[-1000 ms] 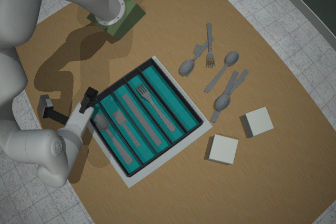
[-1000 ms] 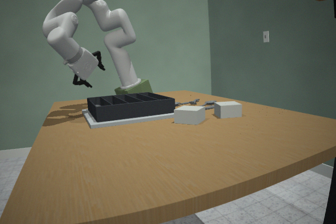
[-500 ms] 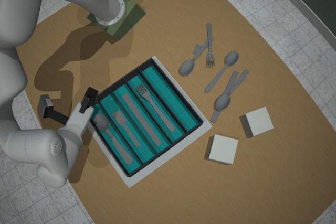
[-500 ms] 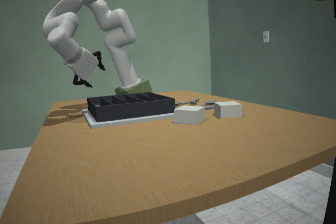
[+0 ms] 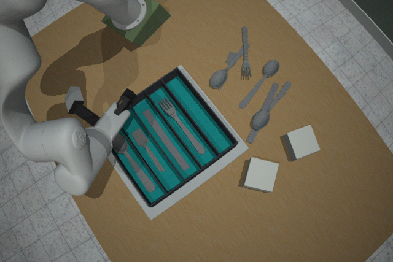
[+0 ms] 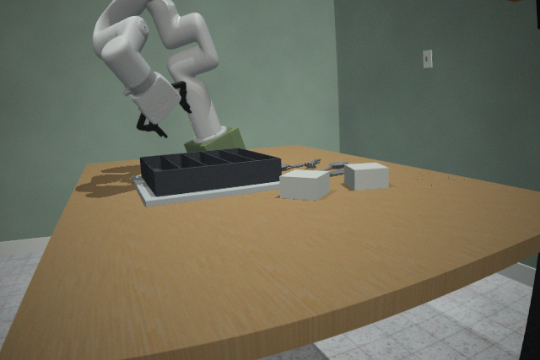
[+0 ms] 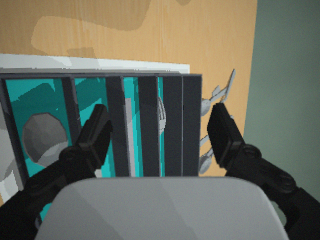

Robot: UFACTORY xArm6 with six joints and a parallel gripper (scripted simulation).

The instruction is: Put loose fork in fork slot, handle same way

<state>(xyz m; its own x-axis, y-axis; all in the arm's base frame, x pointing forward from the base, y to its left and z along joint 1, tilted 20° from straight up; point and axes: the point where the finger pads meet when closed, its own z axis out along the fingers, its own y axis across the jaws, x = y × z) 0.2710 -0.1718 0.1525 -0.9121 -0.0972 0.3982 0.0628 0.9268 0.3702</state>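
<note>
My gripper is now 11 cm above the tray, 10 cm short of it and 4 cm to the right of it.
</note>
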